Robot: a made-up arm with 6 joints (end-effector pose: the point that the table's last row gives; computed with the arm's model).
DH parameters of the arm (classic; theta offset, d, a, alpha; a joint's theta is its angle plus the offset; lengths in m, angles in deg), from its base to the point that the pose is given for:
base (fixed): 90 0.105 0 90
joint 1: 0 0.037 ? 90
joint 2: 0 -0.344 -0.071 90
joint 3: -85.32 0 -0.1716 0
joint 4: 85.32 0.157 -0.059 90
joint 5: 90 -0.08 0.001 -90
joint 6: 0 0.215 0.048 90
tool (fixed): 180 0.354 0 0
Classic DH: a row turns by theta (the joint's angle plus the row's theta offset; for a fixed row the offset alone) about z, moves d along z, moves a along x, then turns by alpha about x.
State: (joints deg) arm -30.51 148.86 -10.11 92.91 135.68 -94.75
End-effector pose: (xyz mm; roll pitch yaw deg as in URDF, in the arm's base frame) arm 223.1 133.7 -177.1 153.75 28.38 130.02
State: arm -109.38 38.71 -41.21 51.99 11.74 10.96
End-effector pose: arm -269.9 472.4 -103.5 -125.11 -20.30 17.39
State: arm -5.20 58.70 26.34 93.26 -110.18 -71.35
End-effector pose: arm -164.4 522.0 464.4 33.28 -48.53 -163.37
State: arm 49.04 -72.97 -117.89 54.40 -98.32 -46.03
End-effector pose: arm 112.9 -462.7 0.4 128.96 37.70 116.42
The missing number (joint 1, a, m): 0.061
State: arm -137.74 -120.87 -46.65 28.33 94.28 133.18
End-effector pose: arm 83.8 -269.2 140.3 51.36 43.29 -3.48
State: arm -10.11 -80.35 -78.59 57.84 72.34 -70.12
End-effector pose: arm -164.3 314.2 494.8 25.30 52.12 173.37
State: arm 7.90 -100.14 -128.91 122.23 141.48 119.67
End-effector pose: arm -35.3 229.7 275.9 -160.76 -61.83 45.19
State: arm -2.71 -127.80 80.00 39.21 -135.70 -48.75
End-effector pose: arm 361.8 -273.0 413.4 73.46 -50.63 -6.51
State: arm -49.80 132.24 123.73 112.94 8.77 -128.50
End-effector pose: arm 19.2 205.5 492.6 9.97 -13.94 15.26
